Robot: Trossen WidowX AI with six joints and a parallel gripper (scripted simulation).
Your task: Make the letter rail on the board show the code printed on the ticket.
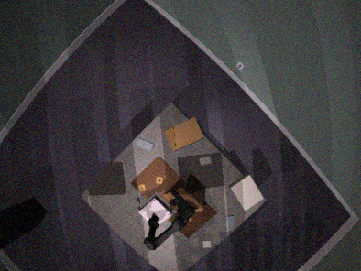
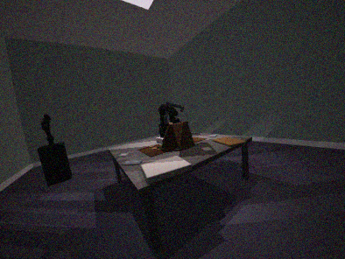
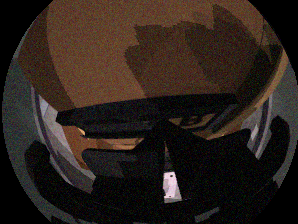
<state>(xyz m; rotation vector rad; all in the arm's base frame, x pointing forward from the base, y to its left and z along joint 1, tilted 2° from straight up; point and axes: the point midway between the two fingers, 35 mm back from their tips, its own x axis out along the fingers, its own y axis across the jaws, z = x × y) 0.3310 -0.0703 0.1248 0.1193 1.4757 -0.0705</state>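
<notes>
Right now the tan letter tile is 3 cm to the right of my gripper tip. Round my gripper tip: small white card (37 cm ahead, 17 cm below, 5 cm to the left); then brown mat (17 cm below, 13 cm behind, 6 cm to the left); then white ticket (8 cm below, 6 cm behind).
</notes>
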